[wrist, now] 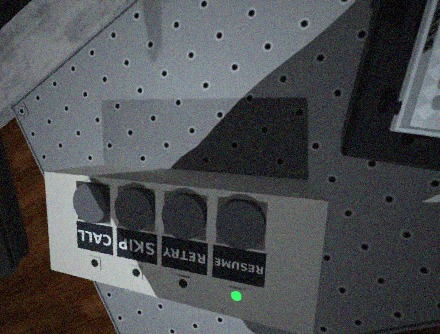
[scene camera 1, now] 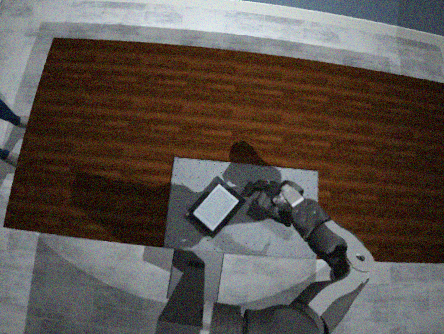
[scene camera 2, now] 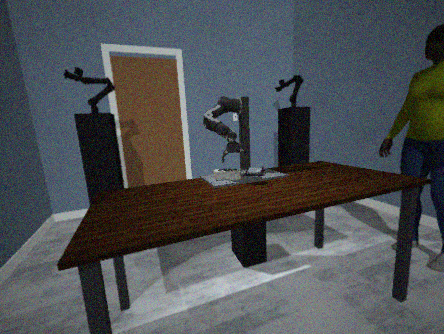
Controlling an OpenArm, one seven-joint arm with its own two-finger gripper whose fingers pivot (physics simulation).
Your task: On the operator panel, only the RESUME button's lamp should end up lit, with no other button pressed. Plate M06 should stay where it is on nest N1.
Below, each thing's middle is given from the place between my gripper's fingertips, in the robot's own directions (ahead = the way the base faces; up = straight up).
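Labels:
Operator panel point(wrist: 279, 278): from my hand, 2 cm ahead, 6 cm to the right, 8 cm below. Plate M06 point(scene camera 1: 220, 202): 2 cm behind my hand, 9 cm below, 15 cm to the left.

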